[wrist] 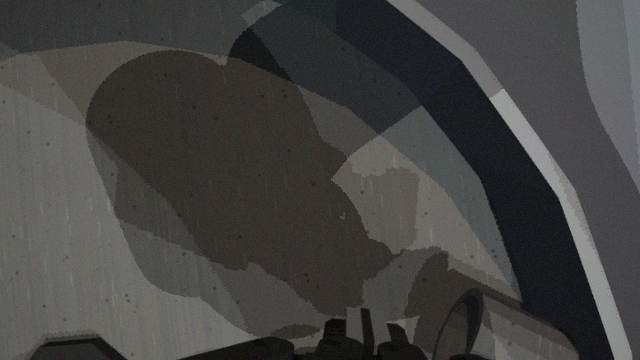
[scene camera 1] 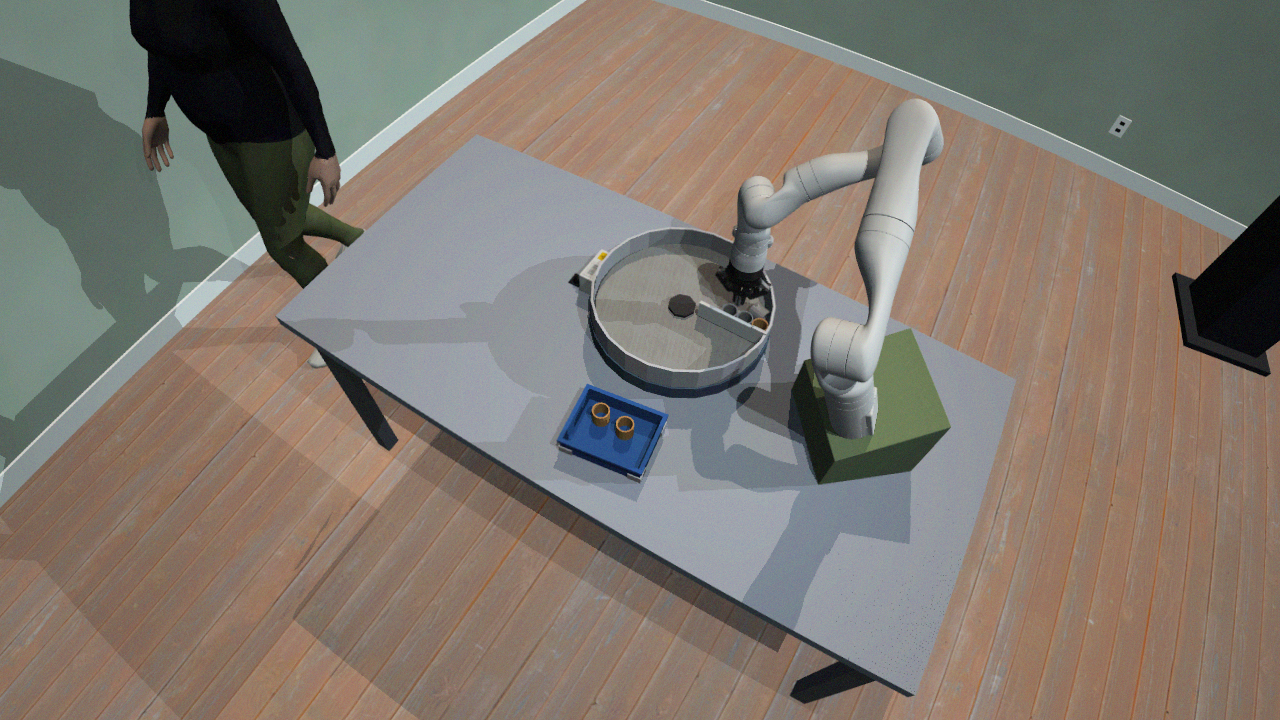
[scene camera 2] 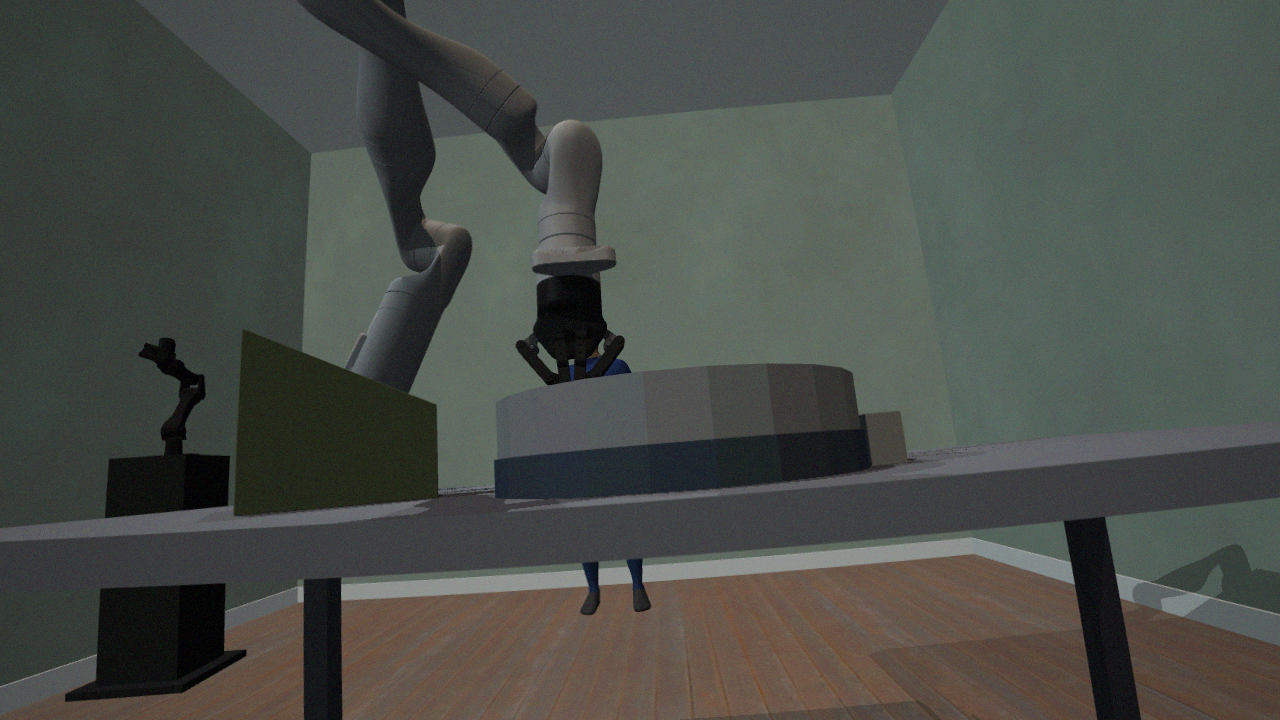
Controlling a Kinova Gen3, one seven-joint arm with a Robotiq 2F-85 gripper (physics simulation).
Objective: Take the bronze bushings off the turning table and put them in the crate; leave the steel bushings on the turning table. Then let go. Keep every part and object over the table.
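Frame: origin at the arm's base, x ahead, y left, z up, level; metres.
Where they show: gripper, fingertip midpoint: [wrist: 362, 334] [scene camera 1: 738, 303]; arm's base, link origin: [scene camera 1: 853, 418] [scene camera 2: 370, 403].
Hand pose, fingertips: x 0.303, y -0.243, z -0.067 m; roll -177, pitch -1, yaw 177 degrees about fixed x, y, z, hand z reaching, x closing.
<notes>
Each offset is from my fingertips to the top centre of the thing. "spot": to the spot under its first point.
The round grey turning table [scene camera 1: 662, 372] [scene camera 2: 670, 407] stands mid-table with a dark hub {0.122 m ahead, 0.045 m left, 0.014 m down} [scene camera 1: 682, 305] and a straight guide bar {spot: 0.011 m ahead, 0.067 m left, 0.011 m up} [scene camera 1: 726, 320]. Behind the bar, at the far right of the disc, lie a few small bushings: dark steel ones {0.011 m ahead, 0.040 m left, 0.015 m up} [scene camera 1: 733, 309] and one bronze bushing {0.064 m back, 0.053 m left, 0.015 m up} [scene camera 1: 759, 322]. My gripper [scene camera 1: 747, 297] [scene camera 2: 573, 369] [wrist: 362, 334] is shut and empty, low inside the rim just beside them. In the wrist view a dark bushing {spot: 0.042 m back, 0.000 m left, 0.019 m down} [wrist: 461, 322] shows right of the fingertips. The blue crate {0.152 m ahead, 0.394 m left, 0.025 m down} [scene camera 1: 646, 445] in front holds two bronze bushings {0.192 m ahead, 0.363 m left, 0.032 m down} [scene camera 1: 600, 412] {0.133 m ahead, 0.374 m left, 0.032 m down} [scene camera 1: 625, 425].
The arm stands on a green block [scene camera 1: 903, 420] [scene camera 2: 322, 429] at the table's right. A small box {spot: 0.359 m ahead, 0.013 m left, 0.017 m down} [scene camera 1: 593, 266] [scene camera 2: 885, 436] sits against the turning table's rim. A person [scene camera 1: 255, 116] stands beyond the table's left end. A black pedestal [scene camera 1: 1239, 295] [scene camera 2: 165, 502] stands on the floor.
</notes>
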